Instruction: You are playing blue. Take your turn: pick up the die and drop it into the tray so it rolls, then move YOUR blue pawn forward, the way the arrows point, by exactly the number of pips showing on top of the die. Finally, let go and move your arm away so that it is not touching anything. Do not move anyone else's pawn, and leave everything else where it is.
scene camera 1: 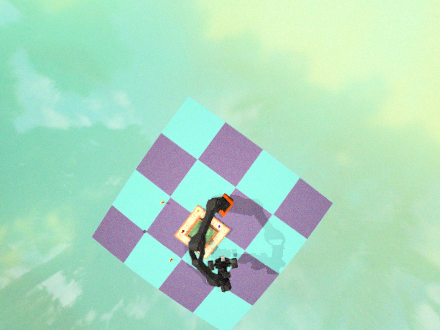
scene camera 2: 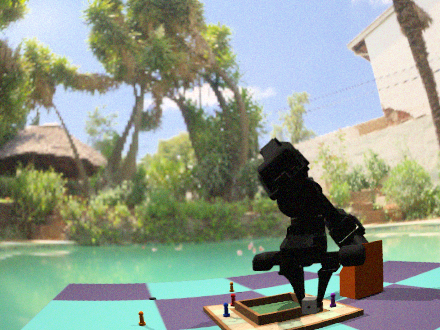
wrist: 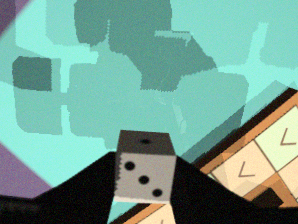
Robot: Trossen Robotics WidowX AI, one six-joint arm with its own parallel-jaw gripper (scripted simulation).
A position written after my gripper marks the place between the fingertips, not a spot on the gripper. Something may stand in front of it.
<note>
My gripper point(scene camera 2: 310, 307) carries a white die point(wrist: 145, 162).
My gripper shows as well in the wrist view point(wrist: 143, 161).
</note>
